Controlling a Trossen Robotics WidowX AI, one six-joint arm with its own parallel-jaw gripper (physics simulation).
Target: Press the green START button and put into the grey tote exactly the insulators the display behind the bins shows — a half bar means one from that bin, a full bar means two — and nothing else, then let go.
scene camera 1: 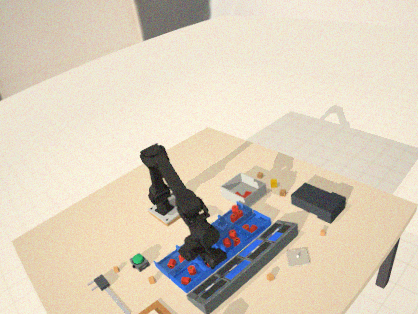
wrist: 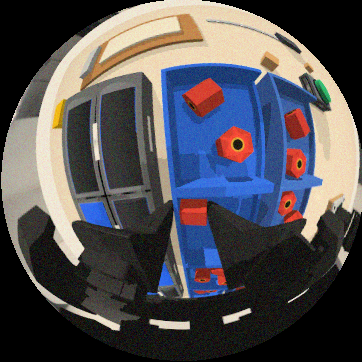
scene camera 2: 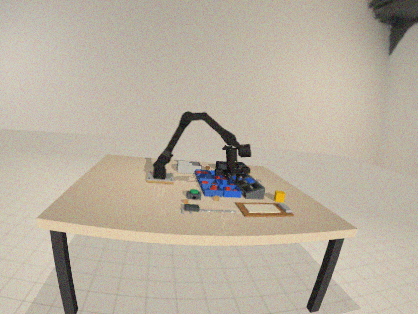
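Where they show: gripper, fingertip midpoint: [scene camera 1: 210, 266] [wrist: 190, 204] [scene camera 2: 232, 186]; arm's base, link origin: [scene camera 1: 164, 209] [scene camera 2: 159, 177].
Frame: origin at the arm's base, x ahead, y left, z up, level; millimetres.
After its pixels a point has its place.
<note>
My gripper [scene camera 1: 214, 261] @(x 388, y -123, z -1 mm) [wrist: 190, 204] @(x 388, y -123, z -1 mm) is shut on a red insulator [wrist: 193, 212] @(x 384, y -120, z 10 mm), low in a bin of the blue bin block [wrist: 220, 185] @(x 360, y -142, z 10 mm). Other red insulators [scene camera 1: 192, 270] @(x 354, y -177, z 7 mm) [wrist: 235, 144] @(x 345, y -172, z 9 mm) lie in the surrounding bins. The grey tote [scene camera 1: 228, 193] @(x 184, y 212, z 17 mm) [scene camera 2: 187, 167] @(x 193, y 212, z 17 mm) stands beyond the bins, with red insulators [scene camera 1: 243, 194] @(x 243, y 241, z 10 mm) inside; their number is unclear. The green START button [scene camera 1: 138, 259] @(x 159, y -267, z 17 mm) [scene camera 2: 194, 192] @(x 146, y -282, z 11 mm) [wrist: 322, 92] is beside the bins. The dark display [scene camera 1: 212, 302] @(x 512, y -241, z 20 mm) [wrist: 156, 140] @(x 418, y -190, z -21 mm) shows blue bars [scene camera 1: 238, 270] @(x 505, y -104, z 39 mm) of differing length; the arm partly hides the bins in scene camera 1.
A black box [scene camera 1: 317, 202] @(x 547, y 332, z 30 mm) stands past the display's far end. Small wooden cubes [scene camera 1: 270, 276] [wrist: 270, 60], a yellow cube [scene camera 1: 273, 183] @(x 298, y 382, z 0 mm), a grey plate [scene camera 1: 298, 256] @(x 613, y 86, z -10 mm), a caliper [scene camera 2: 192, 207] @(x 109, y -441, z -3 mm) and a wooden frame [scene camera 2: 245, 212] @(x 334, y -463, z -16 mm) lie around. Bin walls surround the fingers.
</note>
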